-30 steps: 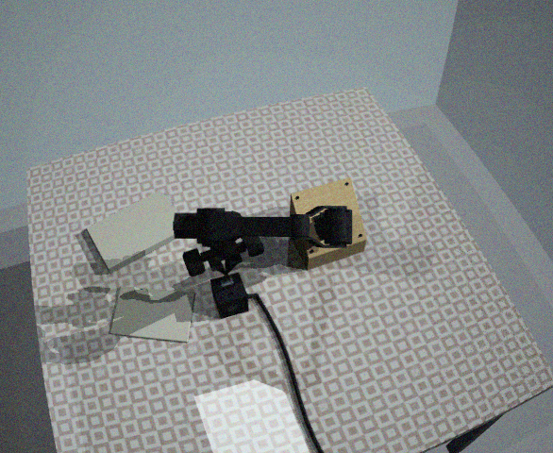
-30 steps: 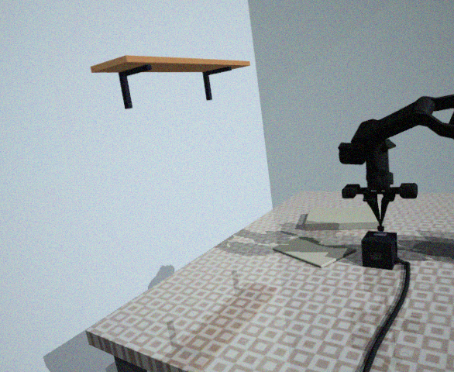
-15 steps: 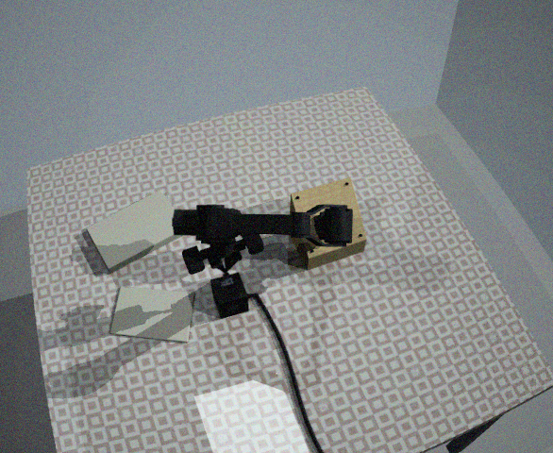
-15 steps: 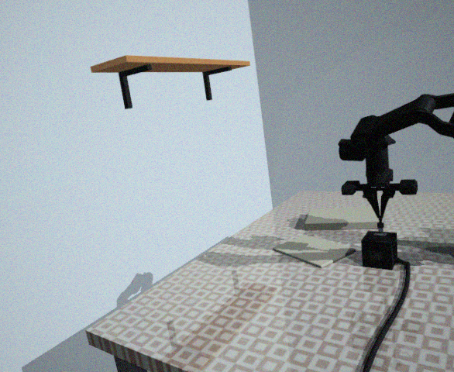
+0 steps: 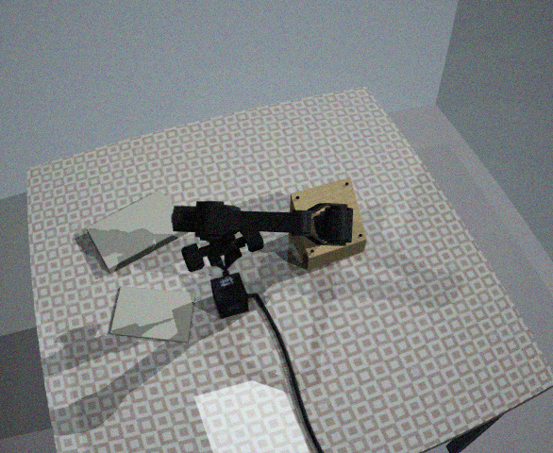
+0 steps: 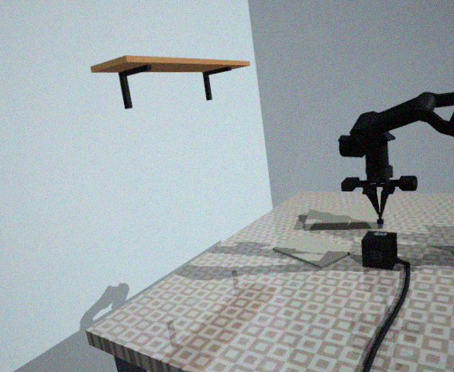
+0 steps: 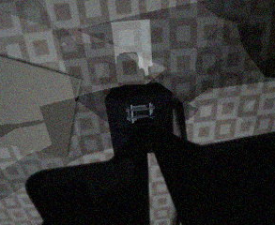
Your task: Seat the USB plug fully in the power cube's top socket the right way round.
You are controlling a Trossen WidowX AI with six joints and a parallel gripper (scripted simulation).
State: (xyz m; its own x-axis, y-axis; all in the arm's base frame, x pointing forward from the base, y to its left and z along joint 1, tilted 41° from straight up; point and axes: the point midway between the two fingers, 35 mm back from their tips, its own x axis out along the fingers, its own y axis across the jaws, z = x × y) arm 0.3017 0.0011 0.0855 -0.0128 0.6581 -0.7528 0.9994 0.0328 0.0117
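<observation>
The USB plug lies 2 cm below my gripper tip. From my gripper tip the other things lie so: USB socket 6 cm below; pale sheet 21 cm ahead, 13 cm below, 1 cm to the right.
</observation>
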